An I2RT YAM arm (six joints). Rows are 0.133 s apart.
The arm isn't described. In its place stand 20 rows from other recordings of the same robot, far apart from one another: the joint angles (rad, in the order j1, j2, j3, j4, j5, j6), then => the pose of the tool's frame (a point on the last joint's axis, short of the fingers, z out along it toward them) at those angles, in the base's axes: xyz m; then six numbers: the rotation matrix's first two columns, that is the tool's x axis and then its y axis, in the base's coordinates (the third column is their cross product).
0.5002 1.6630 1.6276 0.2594 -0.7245 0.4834 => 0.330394, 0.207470, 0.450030, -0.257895, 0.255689, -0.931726, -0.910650, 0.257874, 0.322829
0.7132 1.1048 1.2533 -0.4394 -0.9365 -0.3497 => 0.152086, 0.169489, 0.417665, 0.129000, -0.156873, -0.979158, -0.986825, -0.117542, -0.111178
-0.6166 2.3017 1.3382 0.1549 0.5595 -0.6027 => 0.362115, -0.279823, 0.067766, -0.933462, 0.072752, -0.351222, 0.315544, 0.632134, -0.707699
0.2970 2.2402 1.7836 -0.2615 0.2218 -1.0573 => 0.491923, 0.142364, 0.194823, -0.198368, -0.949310, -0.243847, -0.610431, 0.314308, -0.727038
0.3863 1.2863 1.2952 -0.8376 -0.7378 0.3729 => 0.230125, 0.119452, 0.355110, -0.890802, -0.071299, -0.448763, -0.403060, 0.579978, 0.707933
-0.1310 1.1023 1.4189 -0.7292 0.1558 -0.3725 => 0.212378, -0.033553, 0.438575, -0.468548, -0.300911, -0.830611, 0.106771, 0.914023, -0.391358
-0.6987 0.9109 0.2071 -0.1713 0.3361 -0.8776 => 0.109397, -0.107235, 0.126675, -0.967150, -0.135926, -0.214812, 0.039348, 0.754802, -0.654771
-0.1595 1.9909 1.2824 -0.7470 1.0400 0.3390 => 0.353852, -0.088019, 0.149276, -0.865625, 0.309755, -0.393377, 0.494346, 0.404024, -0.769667
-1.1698 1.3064 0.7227 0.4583 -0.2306 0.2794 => 0.123154, -0.269633, 0.269780, 0.175844, 0.273058, -0.945790, 0.789925, 0.534193, 0.301091
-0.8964 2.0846 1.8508 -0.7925 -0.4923 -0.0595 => 0.298237, -0.346113, 0.254887, -0.565022, 0.622854, -0.541113, 0.502742, 0.779924, 0.372785
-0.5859 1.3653 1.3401 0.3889 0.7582 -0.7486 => 0.241327, -0.189532, 0.461273, -0.420535, -0.314015, -0.851202, 0.888176, 0.049011, -0.456882
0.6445 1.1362 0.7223 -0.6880 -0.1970 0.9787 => 0.160893, 0.129638, 0.212203, -0.945548, 0.307280, -0.107327, 0.223444, 0.852579, 0.472422
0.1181 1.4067 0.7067 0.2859 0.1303 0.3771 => 0.301406, 0.031105, 0.218035, -0.371012, 0.323644, -0.870405, 0.148333, 0.945921, 0.288496
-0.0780 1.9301 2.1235 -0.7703 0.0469 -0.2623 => 0.432108, -0.035447, 0.406855, -0.555512, -0.216389, -0.802859, -0.027992, 0.969864, -0.242033
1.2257 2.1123 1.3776 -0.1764 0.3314 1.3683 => 0.161125, 0.413976, 0.134942, -0.859337, 0.347616, -0.375104, 0.096452, 0.830471, 0.548648
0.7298 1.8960 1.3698 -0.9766 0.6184 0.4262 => 0.277106, 0.220197, 0.189727, -0.889517, -0.343759, -0.300981, -0.160512, 0.851863, -0.498562
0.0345 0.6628 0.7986 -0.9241 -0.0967 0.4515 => 0.123480, 0.007701, 0.290959, -0.682377, 0.410985, -0.604527, 0.217125, 0.903617, 0.369233
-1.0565 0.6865 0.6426 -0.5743 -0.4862 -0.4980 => 0.087855, -0.121676, 0.268894, -0.528682, 0.077200, -0.845302, 0.375500, 0.914383, -0.151342
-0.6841 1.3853 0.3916 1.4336 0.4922 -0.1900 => 0.183582, -0.171413, 0.245259, 0.156321, -0.342240, -0.926518, 0.934665, 0.354521, 0.026742
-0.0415 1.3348 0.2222 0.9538 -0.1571 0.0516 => 0.228278, -0.003904, 0.159733, -0.163635, 0.057781, -0.984827, -0.105076, 0.991584, 0.075636
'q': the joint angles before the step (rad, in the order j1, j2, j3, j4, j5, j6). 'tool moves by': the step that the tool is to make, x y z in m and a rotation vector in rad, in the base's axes. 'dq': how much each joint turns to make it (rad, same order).
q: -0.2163, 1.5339, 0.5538, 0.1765, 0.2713, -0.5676
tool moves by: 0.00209, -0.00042, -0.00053, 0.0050, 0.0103, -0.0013
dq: 0.0000, 0.0106, 0.0121, -0.0134, -0.0010, 0.0029
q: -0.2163, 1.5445, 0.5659, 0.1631, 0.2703, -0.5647
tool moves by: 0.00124, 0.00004, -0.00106, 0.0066, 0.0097, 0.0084
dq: 0.0000, 0.0084, 0.0068, -0.0084, -0.0089, -0.0033
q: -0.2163, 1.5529, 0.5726, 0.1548, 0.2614, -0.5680
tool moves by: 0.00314, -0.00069, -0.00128, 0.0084, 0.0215, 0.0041
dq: -0.0007, 0.0177, 0.0196, -0.0244, -0.0059, -0.0012
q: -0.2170, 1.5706, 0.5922, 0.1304, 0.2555, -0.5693
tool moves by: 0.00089, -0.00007, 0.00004, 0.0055, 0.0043, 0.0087
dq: -0.0007, 0.0031, 0.0053, -0.0065, -0.0096, -0.0043
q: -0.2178, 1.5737, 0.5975, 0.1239, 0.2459, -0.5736
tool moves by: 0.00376, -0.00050, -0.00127, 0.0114, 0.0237, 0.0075
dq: 0.0000, 0.0198, 0.0232, -0.0285, -0.0094, -0.0019
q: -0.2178, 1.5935, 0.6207, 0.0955, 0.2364, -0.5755
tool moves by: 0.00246, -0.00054, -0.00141, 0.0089, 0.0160, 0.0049
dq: -0.0009, 0.0151, 0.0148, -0.0170, -0.0077, -0.0012
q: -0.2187, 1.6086, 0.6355, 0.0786, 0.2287, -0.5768
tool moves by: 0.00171, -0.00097, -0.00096, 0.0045, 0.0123, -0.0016
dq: -0.0022, 0.0112, 0.0115, -0.0135, -0.0017, 0.0006
